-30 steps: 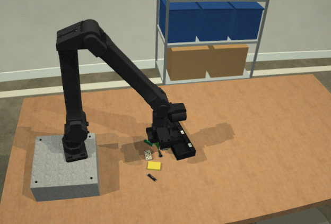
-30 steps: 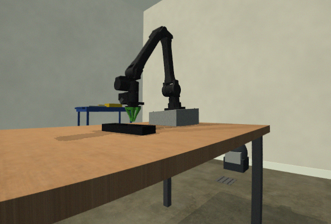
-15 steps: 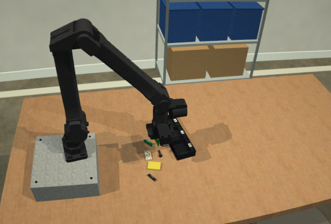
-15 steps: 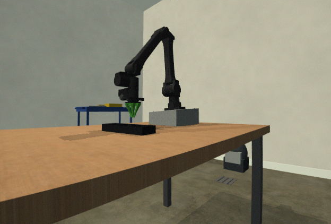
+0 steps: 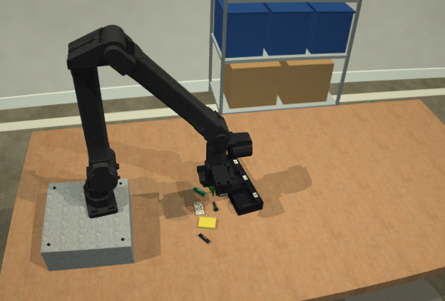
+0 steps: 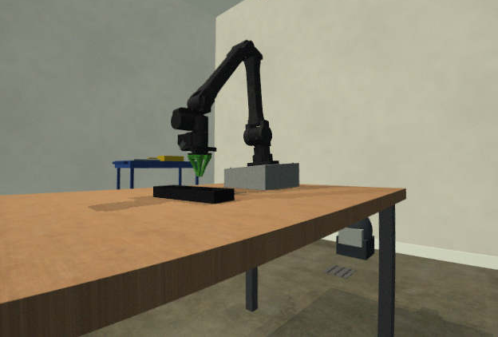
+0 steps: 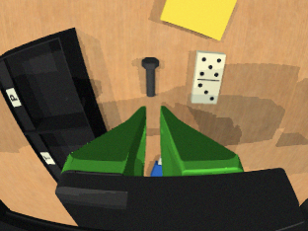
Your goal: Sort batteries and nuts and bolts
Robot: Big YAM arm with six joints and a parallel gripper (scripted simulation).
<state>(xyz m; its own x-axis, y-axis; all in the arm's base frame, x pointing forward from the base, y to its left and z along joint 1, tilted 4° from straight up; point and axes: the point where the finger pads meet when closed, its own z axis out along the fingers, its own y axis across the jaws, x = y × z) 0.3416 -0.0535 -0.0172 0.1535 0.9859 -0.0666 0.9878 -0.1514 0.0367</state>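
Right now my hand is 6 cm above the dark bolt and 1 cm to the left of it. The rest, counted from my hand: yellow block (6 cm to the right, 6 cm below, 4 cm behind); white domino (6 cm below, 5 cm behind, 1 cm to the left); green battery (7 cm to the left, 6 cm below, 2 cm behind).
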